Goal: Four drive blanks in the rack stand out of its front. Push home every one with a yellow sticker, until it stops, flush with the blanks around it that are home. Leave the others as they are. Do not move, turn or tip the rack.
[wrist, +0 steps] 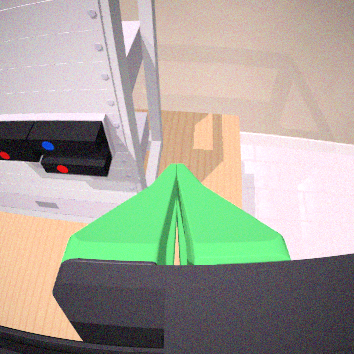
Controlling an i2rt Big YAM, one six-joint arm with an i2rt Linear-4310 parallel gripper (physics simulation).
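The grey rack [123,75] stands upright at the upper left of the wrist view, cut off by the frame. Low in its front, a black blank with a blue sticker [48,145] stands out. Below it is a black blank with a red sticker [62,169]. Another red sticker [4,155] shows on a dark blank at the left edge. A black blank's top [14,130] shows left of the blue-stickered one. No yellow sticker shows in this view. My gripper [176,175] is shut and empty, its green fingertips together, to the right of these blanks near the rack's right front post in the picture.
The rack stands on a wooden table top [30,250], whose right edge runs down beyond the fingers. A pale tiled floor [310,200] lies to the right. The rack's rear post [150,75] and side braces stand behind its front post. The rack's shadow falls on the table.
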